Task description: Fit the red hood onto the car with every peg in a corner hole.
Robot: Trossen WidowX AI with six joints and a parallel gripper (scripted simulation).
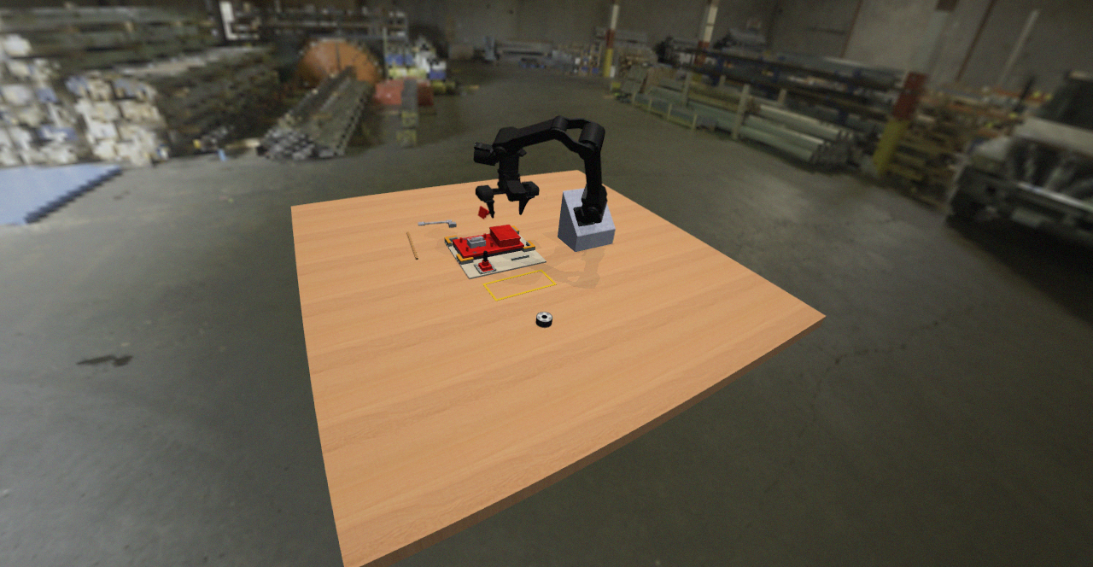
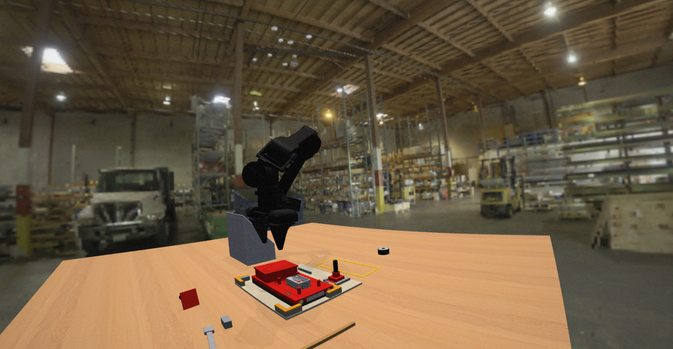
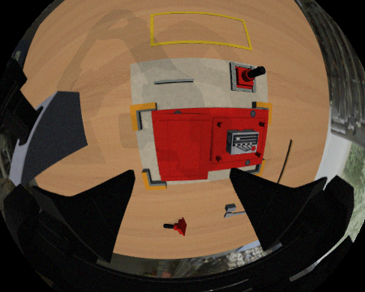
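My gripper tip is now 6 cm above the red hood. The rest, counted from my gripper tip: jig plate 9 cm below, 6 cm ahead, 1 cm to the left; then thin stick 28 cm ahead, 10 cm to the right, 10 cm below; then engine block 10 cm ahead, 8 cm below, 1 cm to the left.
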